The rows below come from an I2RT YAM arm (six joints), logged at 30 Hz.
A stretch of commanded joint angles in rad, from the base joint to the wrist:
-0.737, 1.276, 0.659, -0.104, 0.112, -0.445
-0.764, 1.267, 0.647, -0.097, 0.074, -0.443
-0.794, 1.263, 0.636, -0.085, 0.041, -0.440
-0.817, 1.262, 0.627, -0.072, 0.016, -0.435
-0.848, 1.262, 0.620, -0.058, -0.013, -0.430
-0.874, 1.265, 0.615, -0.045, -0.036, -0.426
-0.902, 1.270, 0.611, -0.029, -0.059, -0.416
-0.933, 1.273, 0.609, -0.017, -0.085, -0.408
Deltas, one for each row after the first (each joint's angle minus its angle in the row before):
-0.027, -0.009, -0.012, 0.007, -0.038, 0.002
-0.030, -0.004, -0.011, 0.012, -0.033, 0.003
-0.023, -0.001, -0.009, 0.013, -0.025, 0.005
-0.031, 0.000, -0.007, 0.014, -0.029, 0.005
-0.026, 0.003, -0.005, 0.013, -0.023, 0.004
-0.028, 0.005, -0.004, 0.016, -0.023, 0.010
-0.031, 0.003, -0.002, 0.012, -0.026, 0.008

